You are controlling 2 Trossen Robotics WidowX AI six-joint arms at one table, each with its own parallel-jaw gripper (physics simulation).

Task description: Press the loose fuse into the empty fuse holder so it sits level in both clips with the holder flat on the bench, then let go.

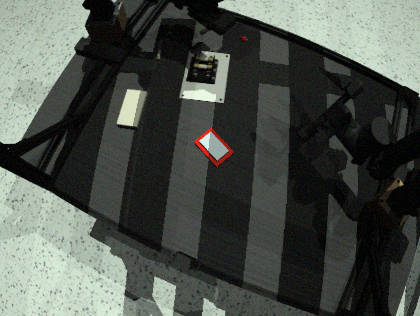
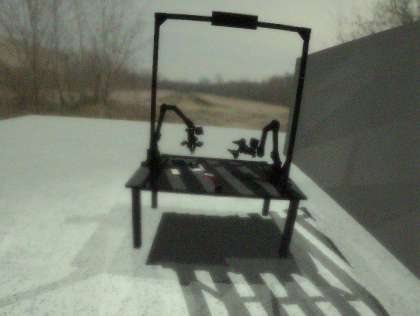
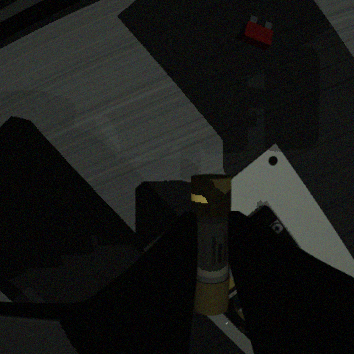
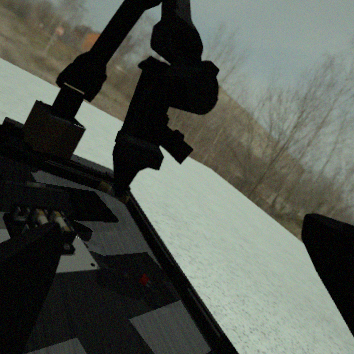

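Pixels of known places: left gripper, between the fingertips: [image 1: 209, 27] [image 2: 192, 152] [image 3: 210, 222] [image 4: 117, 195]; right gripper, between the fingertips: [image 1: 305, 81] [image 2: 229, 145] [image 4: 183, 230]; left arm's base, origin of its link: [image 1: 103, 13] [image 4: 60, 113]; right arm's base, origin of its link: [image 1: 398, 202] [image 2: 275, 170].
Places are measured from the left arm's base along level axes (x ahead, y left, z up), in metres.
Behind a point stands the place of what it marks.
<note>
The black fuse holder [image 1: 202, 71] @(y -0.146, x 0.322, z -0.097 m) [image 4: 38, 219] @(y -0.144, x 0.316, z -0.082 m) sits on a light grey plate [image 1: 202, 94] @(y -0.217, x 0.330, z -0.107 m) [image 3: 284, 191] @(y -0.101, x 0.380, z -0.107 m) at the back of the striped bench. It has brass-capped fuses in its clips. My left gripper [image 1: 205, 30] @(y -0.044, x 0.333, z -0.014 m) [image 2: 192, 146] @(y -0.044, x 0.333, z -0.014 m) [image 3: 210, 222] @(y -0.044, x 0.333, z -0.014 m) is shut on the loose fuse [image 3: 211, 207] @(y -0.037, x 0.337, z -0.006 m) [image 1: 203, 31] @(y -0.065, x 0.318, z -0.006 m), a glass tube with brass caps. It holds the fuse in the air just beyond the plate's far corner, not over the holder. My right gripper [image 1: 328, 110] [image 2: 236, 150] @(y -0.270, x 0.567, z 0.107 m) is open and empty, raised over the right side of the bench.
A small red blade fuse [image 1: 244, 38] @(y 0.000, x 0.438, z -0.103 m) [image 3: 258, 32] @(y -0.001, x 0.435, z -0.103 m) [image 4: 144, 279] @(y -0.002, x 0.437, z -0.103 m) lies near the back edge. A red-framed card [image 1: 213, 147] @(y -0.375, x 0.375, z -0.094 m) lies mid-bench, and a pale block [image 1: 131, 107] @(y -0.279, x 0.139, z -0.094 m) lies at the left. A small cylinder [image 1: 158, 54] @(y -0.091, x 0.182, z -0.099 m) lies left of the plate.
</note>
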